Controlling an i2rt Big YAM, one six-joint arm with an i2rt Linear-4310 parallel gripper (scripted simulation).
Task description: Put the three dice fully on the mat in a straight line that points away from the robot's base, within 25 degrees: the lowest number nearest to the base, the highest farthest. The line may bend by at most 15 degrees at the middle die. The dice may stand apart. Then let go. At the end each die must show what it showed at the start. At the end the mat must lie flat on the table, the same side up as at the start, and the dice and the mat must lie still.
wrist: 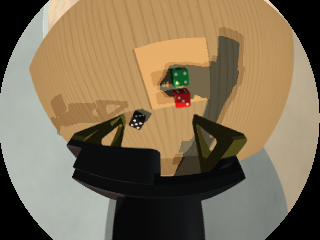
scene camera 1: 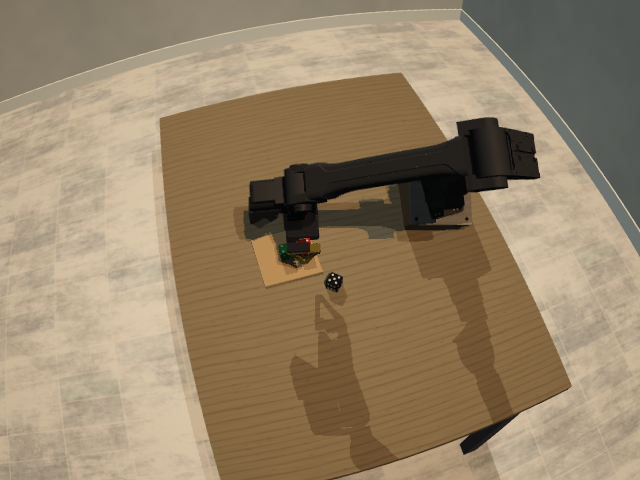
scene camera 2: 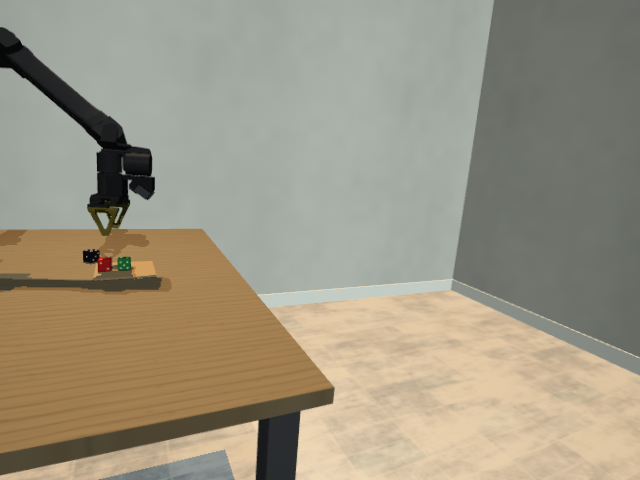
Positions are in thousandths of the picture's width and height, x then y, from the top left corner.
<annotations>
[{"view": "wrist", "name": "my gripper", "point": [498, 494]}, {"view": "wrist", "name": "tan mat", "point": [486, 252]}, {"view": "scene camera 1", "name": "my gripper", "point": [474, 509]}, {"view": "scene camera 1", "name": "tan mat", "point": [427, 564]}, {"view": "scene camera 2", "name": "my gripper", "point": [173, 482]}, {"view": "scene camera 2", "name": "tan mat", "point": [221, 561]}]
</annotations>
